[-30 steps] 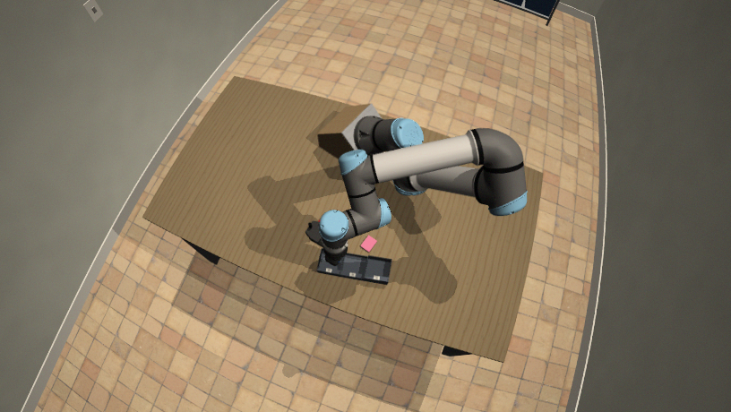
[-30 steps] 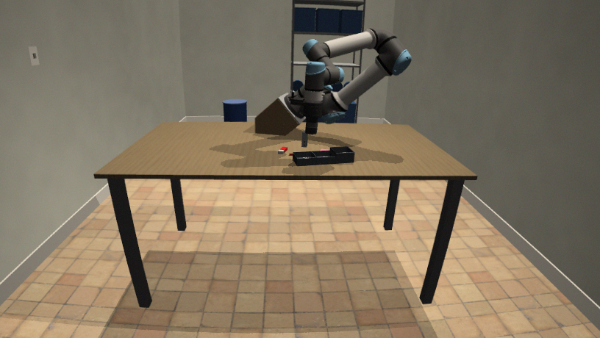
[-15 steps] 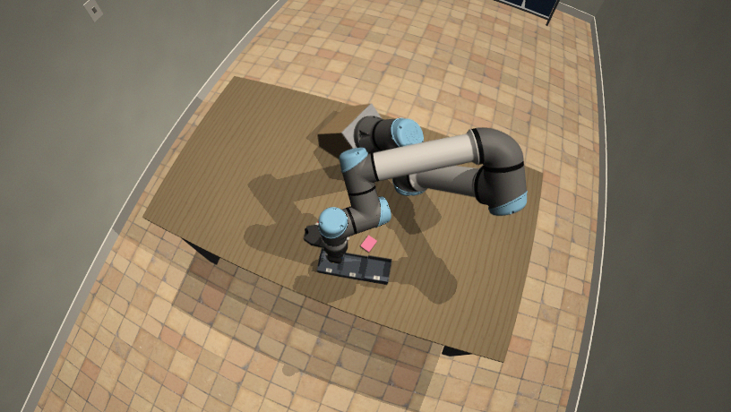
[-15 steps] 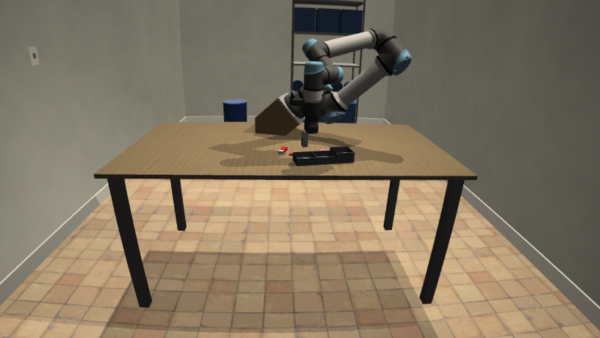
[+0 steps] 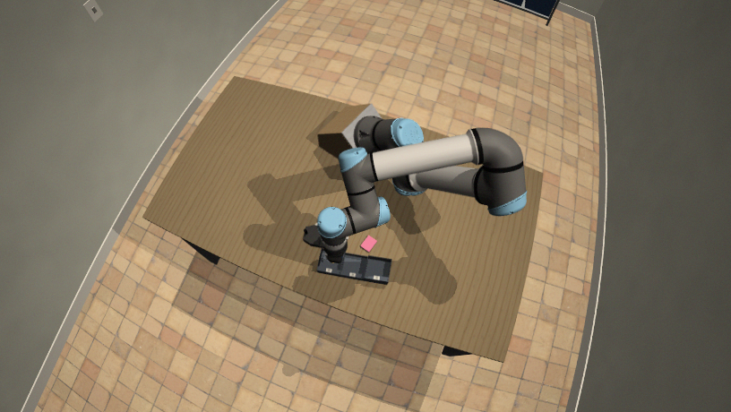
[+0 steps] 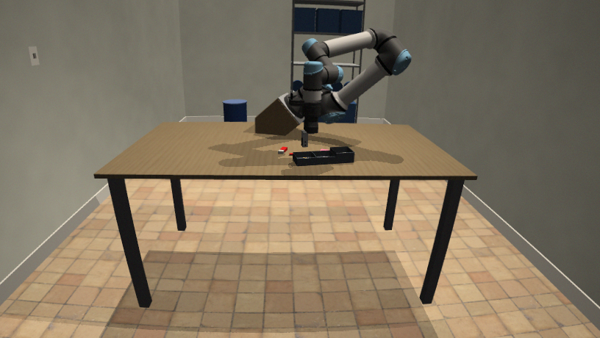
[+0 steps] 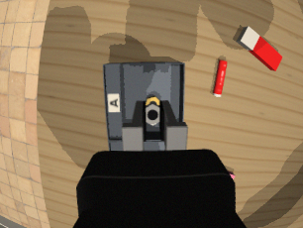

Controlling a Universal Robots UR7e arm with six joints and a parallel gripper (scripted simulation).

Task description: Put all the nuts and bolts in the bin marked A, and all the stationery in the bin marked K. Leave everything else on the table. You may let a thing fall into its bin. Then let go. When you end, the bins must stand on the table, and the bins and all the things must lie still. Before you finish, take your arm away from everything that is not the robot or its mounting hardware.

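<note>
Right now my hand is 70 mm above the brass nut. Also, from my hand: red cylinder: 80 mm below, 70 mm behind, 50 mm to the right; then white nut: 20 mm below; then three joined bins: 80 mm to the left, 60 mm below, 30 mm behind.
</note>
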